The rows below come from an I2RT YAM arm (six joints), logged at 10 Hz.
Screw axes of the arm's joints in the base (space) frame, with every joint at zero. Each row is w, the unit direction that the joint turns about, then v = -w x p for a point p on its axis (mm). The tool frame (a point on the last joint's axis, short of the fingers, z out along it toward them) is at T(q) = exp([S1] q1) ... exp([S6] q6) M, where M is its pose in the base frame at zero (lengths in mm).
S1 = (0, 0, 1, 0, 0, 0)
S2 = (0, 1, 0, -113.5, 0, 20)
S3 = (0, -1, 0, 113.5, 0, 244)
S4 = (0, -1, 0, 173.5, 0, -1)
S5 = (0, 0, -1, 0, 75, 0)
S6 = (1, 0, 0, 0, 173.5, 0)
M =
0 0 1 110.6
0 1 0 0
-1 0 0 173.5
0 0 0 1
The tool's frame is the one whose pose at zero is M.
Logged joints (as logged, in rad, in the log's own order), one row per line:
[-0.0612 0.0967 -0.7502 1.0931 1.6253 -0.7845]
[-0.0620 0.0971 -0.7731 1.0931 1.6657 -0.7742]
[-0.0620 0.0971 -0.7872 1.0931 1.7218 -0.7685]
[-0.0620 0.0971 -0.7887 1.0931 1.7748 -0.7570]
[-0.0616 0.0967 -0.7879 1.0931 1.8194 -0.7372]
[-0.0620 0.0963 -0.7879 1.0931 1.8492 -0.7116]
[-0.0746 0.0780 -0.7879 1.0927 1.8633 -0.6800]
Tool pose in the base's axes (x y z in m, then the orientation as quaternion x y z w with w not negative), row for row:
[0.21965 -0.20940 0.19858 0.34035 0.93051 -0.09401 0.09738]
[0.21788 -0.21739 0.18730 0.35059 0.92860 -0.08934 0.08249]
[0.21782 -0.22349 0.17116 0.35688 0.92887 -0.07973 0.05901]
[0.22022 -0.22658 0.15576 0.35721 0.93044 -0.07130 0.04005]
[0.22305 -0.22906 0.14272 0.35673 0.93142 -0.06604 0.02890]
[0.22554 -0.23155 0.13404 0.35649 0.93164 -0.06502 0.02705]
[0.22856 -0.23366 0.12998 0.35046 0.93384 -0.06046 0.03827]
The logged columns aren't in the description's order. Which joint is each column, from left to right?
Columns, left to right: q6, q5, q1, q3, q2, q4.
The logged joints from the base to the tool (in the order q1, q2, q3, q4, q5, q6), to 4 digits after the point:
[-0.7502 1.6253 1.0931 -0.7845 0.0967 -0.0612]
[-0.7731 1.6657 1.0931 -0.7742 0.0971 -0.0620]
[-0.7872 1.7218 1.0931 -0.7685 0.0971 -0.0620]
[-0.7887 1.7748 1.0931 -0.7570 0.0971 -0.0620]
[-0.7879 1.8194 1.0931 -0.7372 0.0967 -0.0616]
[-0.7879 1.8492 1.0931 -0.7116 0.0963 -0.0620]
[-0.7879 1.8633 1.0927 -0.6800 0.0780 -0.0746]

